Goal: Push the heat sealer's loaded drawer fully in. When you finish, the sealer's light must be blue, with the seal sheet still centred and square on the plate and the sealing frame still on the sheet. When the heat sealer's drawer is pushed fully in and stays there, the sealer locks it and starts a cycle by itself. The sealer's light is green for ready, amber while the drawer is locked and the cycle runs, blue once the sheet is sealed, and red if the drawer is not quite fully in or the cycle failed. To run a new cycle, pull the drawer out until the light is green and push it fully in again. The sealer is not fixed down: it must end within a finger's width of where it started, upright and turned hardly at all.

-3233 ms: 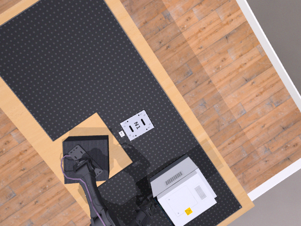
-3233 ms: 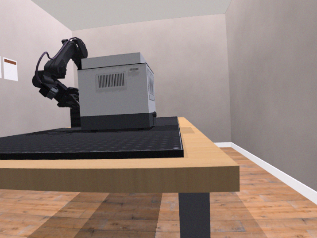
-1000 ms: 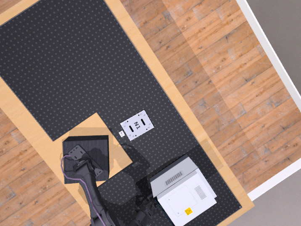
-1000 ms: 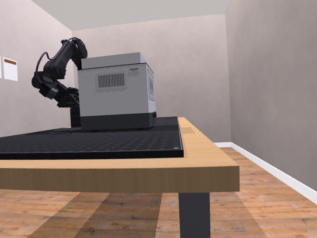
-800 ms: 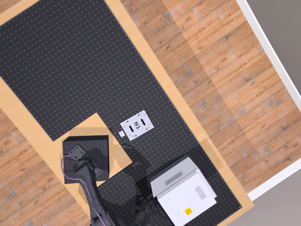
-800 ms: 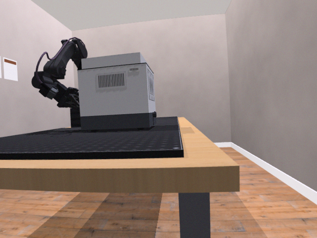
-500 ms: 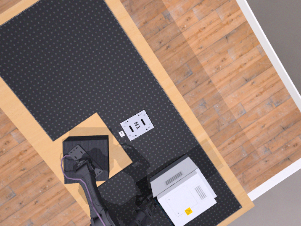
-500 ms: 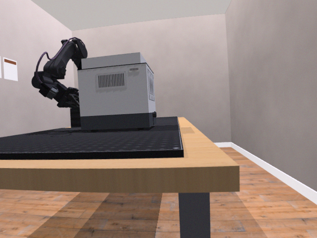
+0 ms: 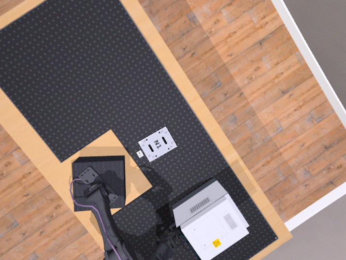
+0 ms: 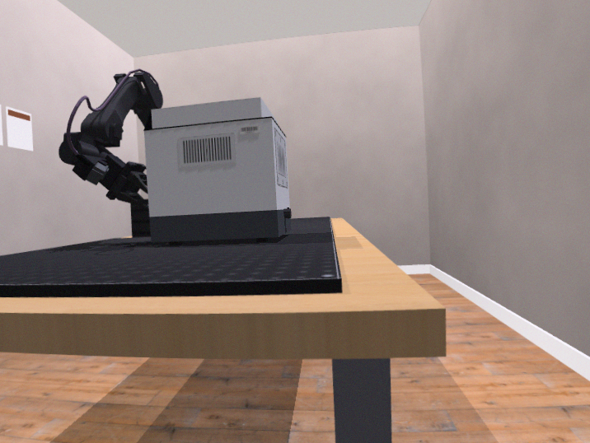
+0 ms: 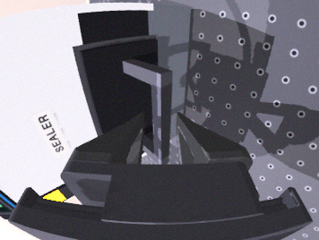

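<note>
Now: the sealer drawer 11 cm ahead of my hand, 1 cm to the right of it and 1 cm below it. Round my hand: tag 40 cm to the left, 11 cm ahead, 10 cm below.
</note>
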